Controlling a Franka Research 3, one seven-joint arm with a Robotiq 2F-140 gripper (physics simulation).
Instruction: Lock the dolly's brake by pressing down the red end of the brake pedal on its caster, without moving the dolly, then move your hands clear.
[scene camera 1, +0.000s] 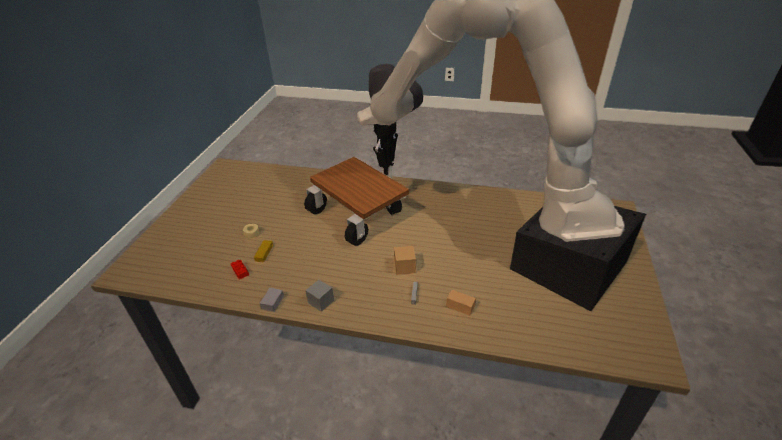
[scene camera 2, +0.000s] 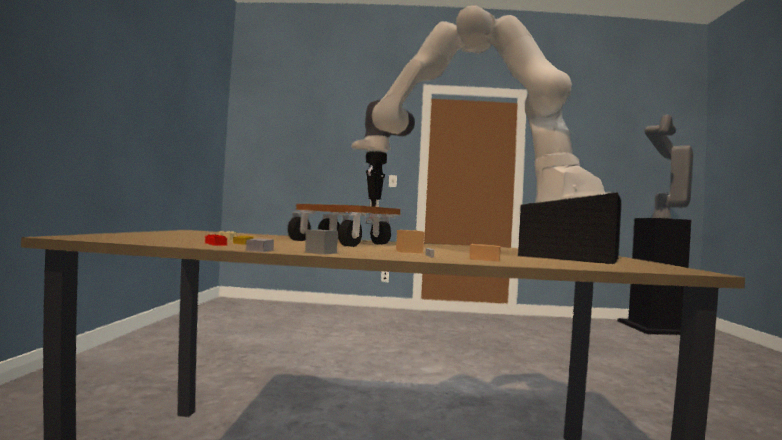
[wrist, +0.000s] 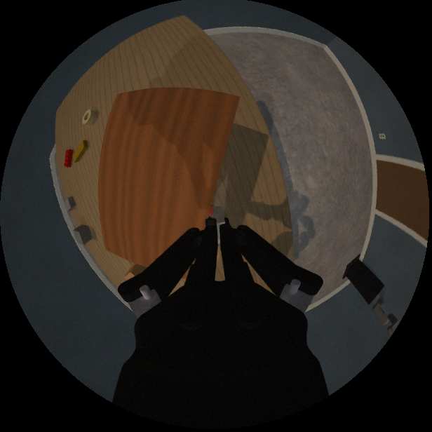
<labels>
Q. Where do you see a dolly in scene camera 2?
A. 349, 231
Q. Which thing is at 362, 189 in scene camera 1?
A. A dolly.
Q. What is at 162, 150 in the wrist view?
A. A dolly.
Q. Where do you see the gripper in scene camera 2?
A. At 374, 217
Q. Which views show the gripper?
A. Scene camera 1, scene camera 2 and the wrist view: all of them.
</labels>
